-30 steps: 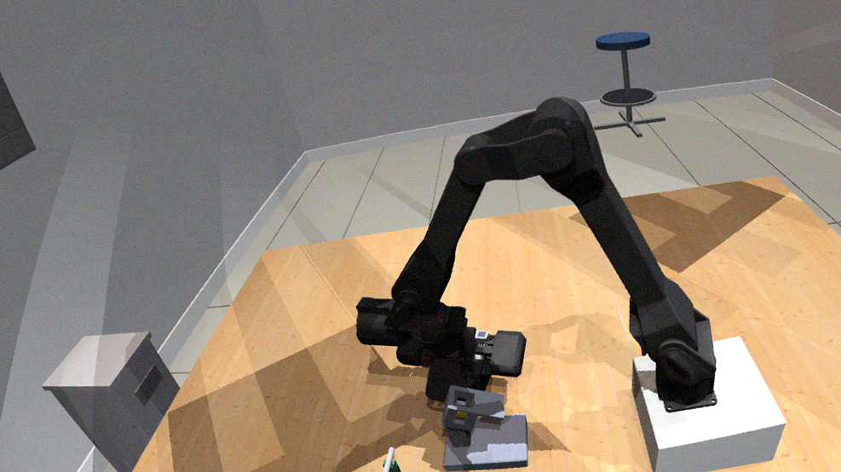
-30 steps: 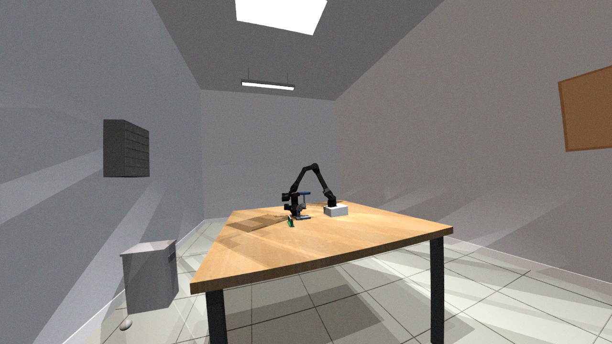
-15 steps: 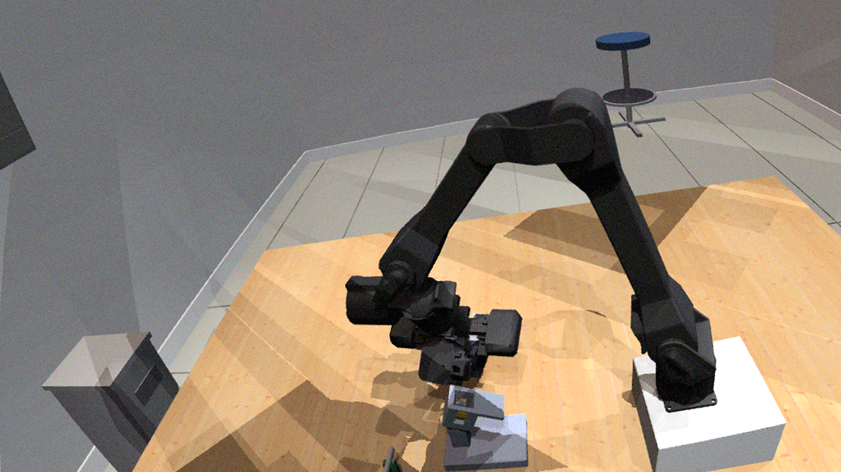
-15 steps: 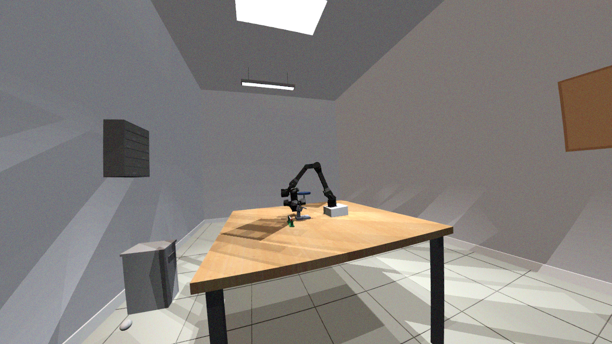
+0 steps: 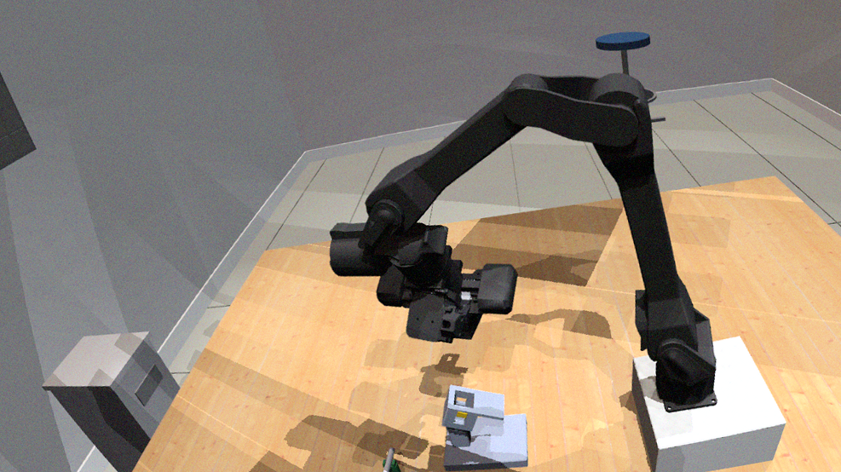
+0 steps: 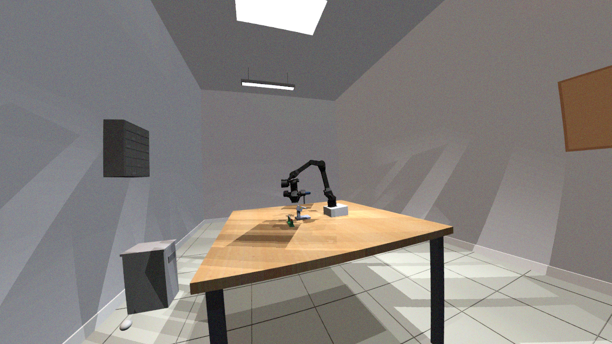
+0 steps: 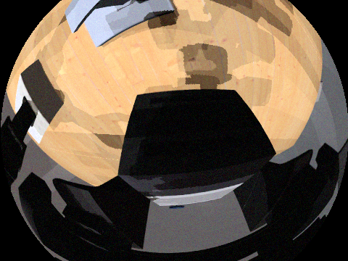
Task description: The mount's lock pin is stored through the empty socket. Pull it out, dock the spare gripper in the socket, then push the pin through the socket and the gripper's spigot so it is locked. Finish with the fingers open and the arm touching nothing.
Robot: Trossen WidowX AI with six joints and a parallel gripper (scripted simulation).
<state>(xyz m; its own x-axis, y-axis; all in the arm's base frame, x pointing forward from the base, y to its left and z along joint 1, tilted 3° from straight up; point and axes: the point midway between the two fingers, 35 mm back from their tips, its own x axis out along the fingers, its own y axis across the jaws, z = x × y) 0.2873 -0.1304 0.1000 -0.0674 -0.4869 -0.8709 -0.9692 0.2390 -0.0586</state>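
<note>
Now: the grey mount 16 cm to the left of my gripper tip, 7 cm below it and 1 cm behind it. From my gripper tip the other things lie so: spare gripper: 2 cm above; then green cradle: 28 cm to the left, 10 cm below, 9 cm ahead.
</note>
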